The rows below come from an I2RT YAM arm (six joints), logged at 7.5 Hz.
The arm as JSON. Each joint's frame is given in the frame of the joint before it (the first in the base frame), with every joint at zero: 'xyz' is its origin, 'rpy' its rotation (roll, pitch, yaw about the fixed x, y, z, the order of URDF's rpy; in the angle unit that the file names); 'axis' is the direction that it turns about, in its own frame. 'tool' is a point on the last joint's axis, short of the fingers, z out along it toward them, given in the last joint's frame.
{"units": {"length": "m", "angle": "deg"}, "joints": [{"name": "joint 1", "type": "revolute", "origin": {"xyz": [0.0, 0.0, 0.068], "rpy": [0.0, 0.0, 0.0]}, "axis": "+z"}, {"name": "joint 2", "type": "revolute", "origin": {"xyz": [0.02, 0.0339, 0.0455], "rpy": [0.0, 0.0, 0.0]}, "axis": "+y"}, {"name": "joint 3", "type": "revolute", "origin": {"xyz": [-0.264, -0.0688, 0.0], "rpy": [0.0, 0.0, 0.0]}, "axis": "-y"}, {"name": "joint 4", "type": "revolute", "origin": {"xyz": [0.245, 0.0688, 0.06], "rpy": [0.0, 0.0, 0.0]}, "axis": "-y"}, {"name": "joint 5", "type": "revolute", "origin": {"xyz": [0.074, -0.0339, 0.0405], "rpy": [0.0, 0.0, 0.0]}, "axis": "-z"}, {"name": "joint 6", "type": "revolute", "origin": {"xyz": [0.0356, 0.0, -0.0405], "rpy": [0.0, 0.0, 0.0]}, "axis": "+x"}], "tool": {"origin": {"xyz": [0.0, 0.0, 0.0], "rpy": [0.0, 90.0, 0.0]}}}
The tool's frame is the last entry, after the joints.
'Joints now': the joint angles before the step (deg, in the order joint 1, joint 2, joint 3, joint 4, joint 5, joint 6). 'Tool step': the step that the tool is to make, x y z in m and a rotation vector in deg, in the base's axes. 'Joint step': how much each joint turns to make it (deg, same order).
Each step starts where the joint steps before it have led.
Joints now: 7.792 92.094 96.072 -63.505 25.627 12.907
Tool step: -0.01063 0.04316 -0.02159 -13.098 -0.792 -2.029
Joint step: 9.464 -0.001 -5.335 0.525 16.851 4.808
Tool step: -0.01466 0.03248 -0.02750 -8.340 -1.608 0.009
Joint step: 7.234 0.001 -6.555 1.378 10.536 4.982
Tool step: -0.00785 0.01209 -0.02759 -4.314 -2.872 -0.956
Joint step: 3.017 0.022 -6.645 4.306 6.164 3.672
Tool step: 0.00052 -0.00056 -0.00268 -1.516 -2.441 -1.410
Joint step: 0.022 0.023 -0.961 1.419 2.797 1.182
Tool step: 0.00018 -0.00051 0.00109 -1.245 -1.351 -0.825
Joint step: 0.000 0.000 0.001 0.172 1.902 0.504
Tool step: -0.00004 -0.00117 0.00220 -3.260 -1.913 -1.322
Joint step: -0.001 -0.002 -0.002 0.112 3.999 0.086
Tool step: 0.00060 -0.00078 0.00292 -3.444 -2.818 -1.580
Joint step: 0.001 0.002 0.001 0.744 4.634 0.175
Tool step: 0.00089 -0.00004 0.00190 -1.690 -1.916 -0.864
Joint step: -0.001 -0.002 -0.001 0.942 2.535 -0.026
